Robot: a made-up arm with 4 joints.
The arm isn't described. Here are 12 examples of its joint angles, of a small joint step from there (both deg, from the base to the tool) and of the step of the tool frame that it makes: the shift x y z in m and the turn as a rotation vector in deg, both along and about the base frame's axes.
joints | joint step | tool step
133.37 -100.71 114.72 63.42 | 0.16 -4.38 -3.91 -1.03 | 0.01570 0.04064 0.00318 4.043 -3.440 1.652
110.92 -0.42 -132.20 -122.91 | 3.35 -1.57 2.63 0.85 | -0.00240 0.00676 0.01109 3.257 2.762 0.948
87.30 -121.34 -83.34 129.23 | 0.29 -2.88 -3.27 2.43 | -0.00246 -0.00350 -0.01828 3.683 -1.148 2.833
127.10 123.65 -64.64 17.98 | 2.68 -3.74 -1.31 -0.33 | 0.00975 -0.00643 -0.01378 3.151 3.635 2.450
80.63 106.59 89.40 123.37 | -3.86 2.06 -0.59 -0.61 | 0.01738 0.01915 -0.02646 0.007 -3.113 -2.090
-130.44 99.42 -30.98 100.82 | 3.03 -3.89 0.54 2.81 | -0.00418 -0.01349 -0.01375 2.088 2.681 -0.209
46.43 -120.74 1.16 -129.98 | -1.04 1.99 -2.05 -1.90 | -0.01244 -0.01661 0.00030 0.796 -2.817 0.646
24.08 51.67 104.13 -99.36 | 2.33 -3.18 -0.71 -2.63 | -0.01167 -0.02237 0.01896 -3.339 1.234 -1.095
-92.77 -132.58 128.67 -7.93 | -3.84 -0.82 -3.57 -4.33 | -0.02321 0.01889 -0.03567 -5.097 -4.085 1.368
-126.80 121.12 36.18 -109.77 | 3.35 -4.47 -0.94 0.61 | 0.01787 -0.03689 -0.02095 1.661 4.000 -3.692
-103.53 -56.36 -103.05 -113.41 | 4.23 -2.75 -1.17 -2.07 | -0.00172 -0.00221 0.00839 2.728 4.314 -1.757
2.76 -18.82 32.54 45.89 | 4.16 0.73 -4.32 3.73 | -0.00655 0.01105 0.00215 3.539 4.579 -5.012
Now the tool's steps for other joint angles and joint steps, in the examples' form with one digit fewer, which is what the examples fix.
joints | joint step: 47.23 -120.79 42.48 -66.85 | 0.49 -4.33 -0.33 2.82
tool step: -0.0141 0.0335 -0.0180 -2.56 -0.82 0.70
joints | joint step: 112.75 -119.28 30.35 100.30 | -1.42 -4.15 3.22 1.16
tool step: -0.0133 0.0389 0.0039 -0.85 1.01 3.76
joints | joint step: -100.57 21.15 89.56 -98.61 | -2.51 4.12 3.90 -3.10
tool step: 0.0272 0.0206 0.0312 -3.17 -6.89 3.63
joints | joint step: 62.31 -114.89 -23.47 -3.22 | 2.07 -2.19 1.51 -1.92
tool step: 0.0179 0.0139 -0.0037 -2.96 3.10 2.94
